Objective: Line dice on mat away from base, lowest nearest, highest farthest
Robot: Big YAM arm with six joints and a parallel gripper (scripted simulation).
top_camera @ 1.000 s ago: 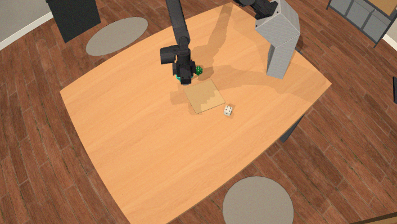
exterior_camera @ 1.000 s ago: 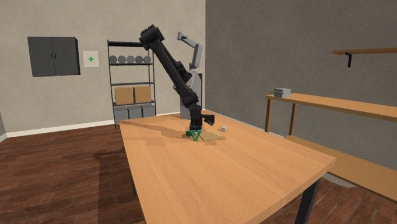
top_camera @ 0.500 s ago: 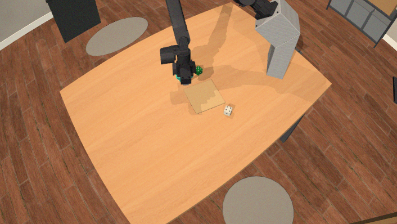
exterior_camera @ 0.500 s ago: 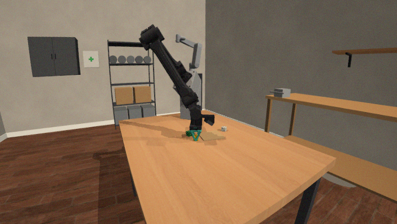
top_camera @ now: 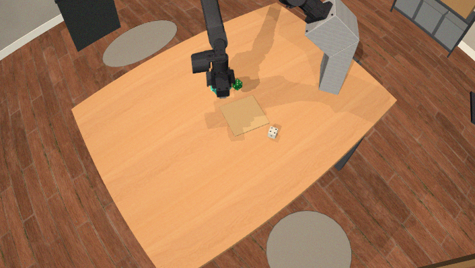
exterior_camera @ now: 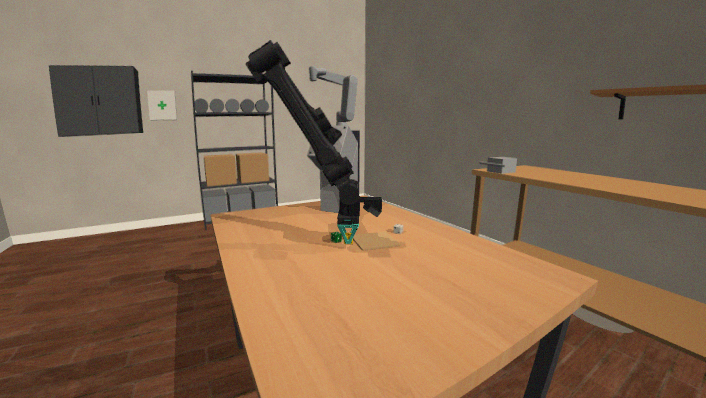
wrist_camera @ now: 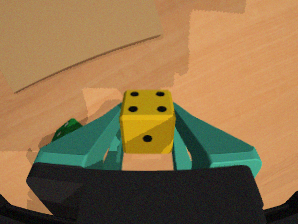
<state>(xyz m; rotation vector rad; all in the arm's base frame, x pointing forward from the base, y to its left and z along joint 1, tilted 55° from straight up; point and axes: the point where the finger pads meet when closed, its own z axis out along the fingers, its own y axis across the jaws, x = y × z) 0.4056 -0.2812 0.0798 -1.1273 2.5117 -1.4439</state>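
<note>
The tan mat is 120 mm to the left of my hand, 30 mm below it and 30 mm ahead of it. Also, from my hand: yellow die (right at my hand); then green die (80 mm behind, 30 mm to the left, 20 mm below); then white die (250 mm to the left, 50 mm ahead, 20 mm below).
</note>
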